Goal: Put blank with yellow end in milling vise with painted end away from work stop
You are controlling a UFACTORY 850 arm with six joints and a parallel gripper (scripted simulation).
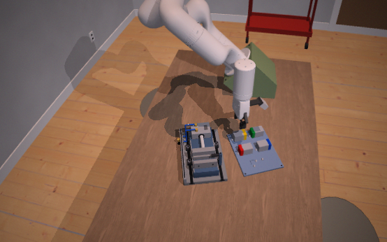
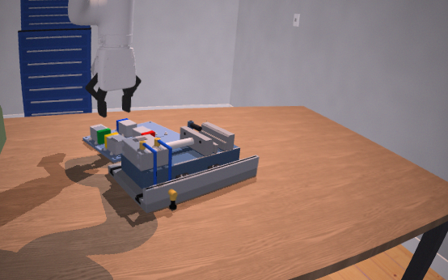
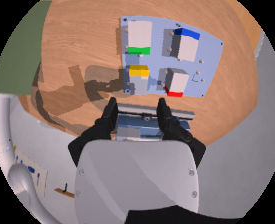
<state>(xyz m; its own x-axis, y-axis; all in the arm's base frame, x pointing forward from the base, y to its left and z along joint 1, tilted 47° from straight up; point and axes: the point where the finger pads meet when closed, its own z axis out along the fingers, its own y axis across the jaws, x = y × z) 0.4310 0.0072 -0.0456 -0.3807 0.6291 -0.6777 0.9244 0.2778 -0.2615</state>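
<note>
My hand is 10 cm above the yellow-ended blank. Round my hand: green-ended blank 10 cm below, 9 cm to the left, 3 cm behind; then red-ended blank 10 cm below, 8 cm ahead, 4 cm to the left; then infeed plate 12 cm below, 8 cm to the left, 7 cm ahead.
</note>
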